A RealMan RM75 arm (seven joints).
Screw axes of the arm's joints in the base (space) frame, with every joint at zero. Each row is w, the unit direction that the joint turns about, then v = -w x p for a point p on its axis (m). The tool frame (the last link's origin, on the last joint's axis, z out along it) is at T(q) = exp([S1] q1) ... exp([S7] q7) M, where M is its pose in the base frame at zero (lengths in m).
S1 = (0, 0, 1, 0, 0, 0)
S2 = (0, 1, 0, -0.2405, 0, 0)
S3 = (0, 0, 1, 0, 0, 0)
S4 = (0, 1, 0, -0.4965, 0, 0)
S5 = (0, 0, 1, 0, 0, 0)
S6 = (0, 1, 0, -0.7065, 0, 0)
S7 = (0, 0, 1, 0, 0, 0)
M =
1 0 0 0
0 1 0 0
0 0 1 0.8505
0 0 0 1
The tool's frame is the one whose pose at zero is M.
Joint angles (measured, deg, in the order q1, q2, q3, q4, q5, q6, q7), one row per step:
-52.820 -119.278 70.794 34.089 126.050 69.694 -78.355
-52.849 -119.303 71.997 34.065 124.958 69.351 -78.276
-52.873 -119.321 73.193 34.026 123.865 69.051 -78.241
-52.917 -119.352 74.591 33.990 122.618 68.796 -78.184
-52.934 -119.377 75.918 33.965 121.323 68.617 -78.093
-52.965 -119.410 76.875 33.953 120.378 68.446 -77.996
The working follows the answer.
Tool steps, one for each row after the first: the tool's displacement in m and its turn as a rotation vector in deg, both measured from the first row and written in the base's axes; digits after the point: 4 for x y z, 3 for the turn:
0.0021 -0.0010 -0.0024 -0.259 -0.205 -0.428
0.0041 -0.0022 -0.0047 -0.561 -0.414 -0.775
0.0064 -0.0038 -0.0075 -1.022 -0.638 -1.208
0.0087 -0.0057 -0.0102 -1.517 -0.954 -1.590
0.0105 -0.0069 -0.0122 -1.846 -1.197 -1.910

Tool pose at each row, in the base's axes (x y z in m, rotation vector in deg; rounded; the steps above come from the unrounded poses):
-0.1605 0.3959 -0.0788 -173.773 13.356 7.341
-0.1584 0.3949 -0.0812 -173.960 14.023 6.977
-0.1564 0.3937 -0.0835 -174.201 14.575 6.607
-0.1541 0.3920 -0.0863 -174.582 15.280 6.194
-0.1518 0.3902 -0.0890 -175.000 15.907 5.639
-0.1500 0.3889 -0.0910 -175.263 16.423 5.214

